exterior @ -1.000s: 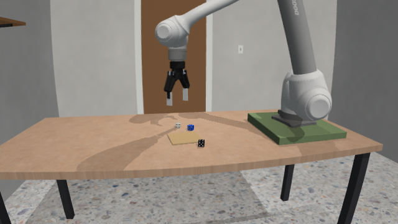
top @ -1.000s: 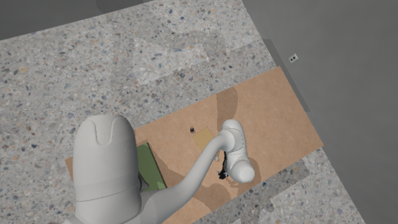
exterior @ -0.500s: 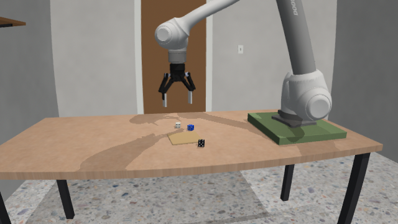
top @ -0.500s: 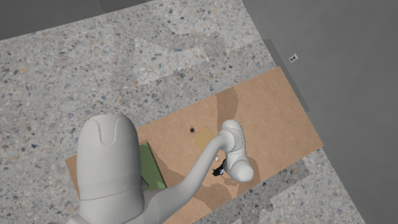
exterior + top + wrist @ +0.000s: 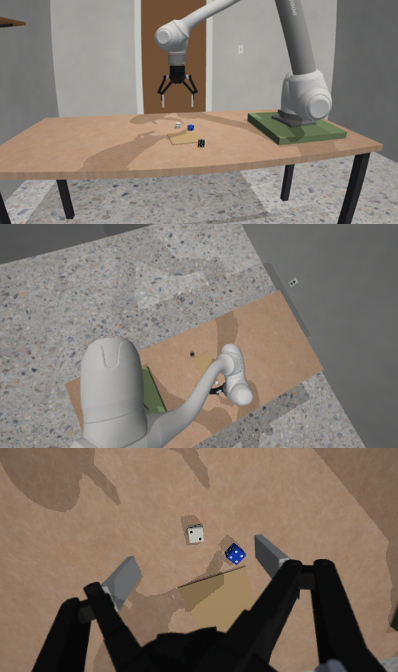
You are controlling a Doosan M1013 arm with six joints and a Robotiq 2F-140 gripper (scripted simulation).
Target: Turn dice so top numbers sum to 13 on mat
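Now: the white die 11 cm below my hand. From my hand the other things lie so: blue die 5 cm behind, 6 cm to the left, 11 cm below; tan mat 1 cm ahead, 17 cm to the left, 12 cm below; black die 3 cm behind, 28 cm to the left, 11 cm below.
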